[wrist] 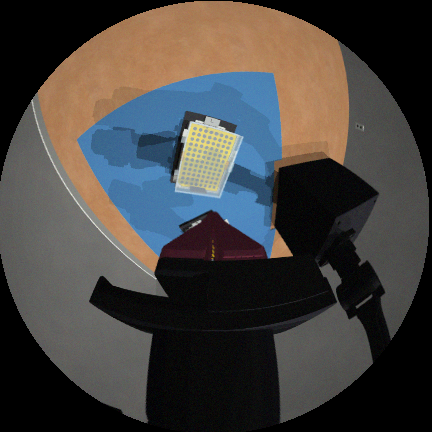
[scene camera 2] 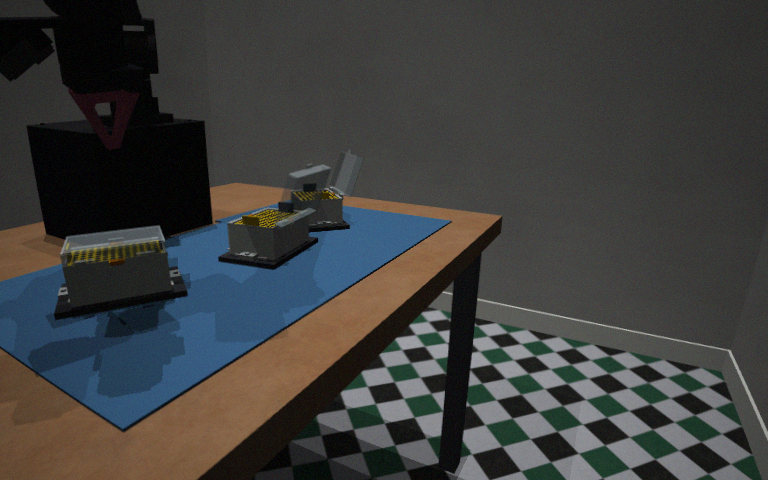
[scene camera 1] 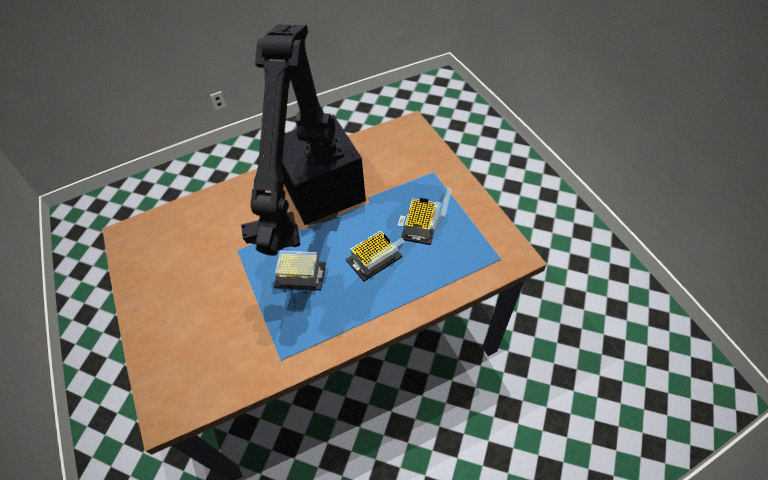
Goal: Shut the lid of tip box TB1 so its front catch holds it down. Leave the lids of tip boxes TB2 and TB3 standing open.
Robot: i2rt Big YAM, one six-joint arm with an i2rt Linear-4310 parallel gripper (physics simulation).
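Frame: origin at the arm's base, x ahead, y left, z up, level; millimetres.
Seen in the pictures: gripper, fingertip midpoint: (wrist: 212,216) (scene camera 2: 113,148) (scene camera 1: 293,243); arm's base, link origin: (wrist: 335,246) (scene camera 2: 136,122) (scene camera 1: 324,152).
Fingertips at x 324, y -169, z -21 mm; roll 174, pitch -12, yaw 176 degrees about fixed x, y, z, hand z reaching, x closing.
Pixels of each thing's top centre, then the offset from my fingertips to it. "spot": a spot on its surface instead. Level surfaces: height alone.
- left tip box, top centre: (scene camera 2: 114,235) (wrist: 214,164) (scene camera 1: 296,259) dx -27, dy -5, dz -116 mm
- orange catch, top centre: (scene camera 2: 116,258) dx +22, dy -24, dz -132 mm
- middle tip box, top centre: (scene camera 2: 263,213) (scene camera 1: 370,244) dx -16, dy +236, dz -128 mm
- far right tip box, top centre: (scene camera 2: 310,192) (scene camera 1: 417,211) dx -98, dy +422, dz -128 mm
- blue mat, surface height: dz -194 mm
- wooden table, surface height: dz -196 mm
- box's dark base, surface spot: (wrist: 189,223) spot: dx +39, dy +178, dz -186 mm
The left tip box (scene camera 1: 297,264) (scene camera 2: 121,283) (wrist: 207,157) has its clear lid (scene camera 2: 113,240) down over yellow tips. An orange catch (scene camera 2: 116,262) shows at its front rim; whether it holds the lid is too small to tell. The middle tip box (scene camera 1: 372,250) (scene camera 2: 254,242) and far right tip box (scene camera 1: 420,213) (scene camera 2: 329,212) have raised clear lids. The boxes' TB labels are not readable. My gripper (scene camera 2: 113,147) (wrist: 212,216) is shut and empty, above and apart from the left box. In scene camera 1 its fingertips are hidden by the wrist.
The boxes stand on a blue mat (scene camera 1: 339,314) (scene camera 2: 226,339) (wrist: 255,92) on a wooden table (scene camera 1: 181,316) (scene camera 2: 317,333) (wrist: 150,42). The black base block (scene camera 1: 328,195) (scene camera 2: 124,181) (wrist: 320,200) stands behind the mat. Part of another box's dark base (wrist: 189,223) shows beside the fingers.
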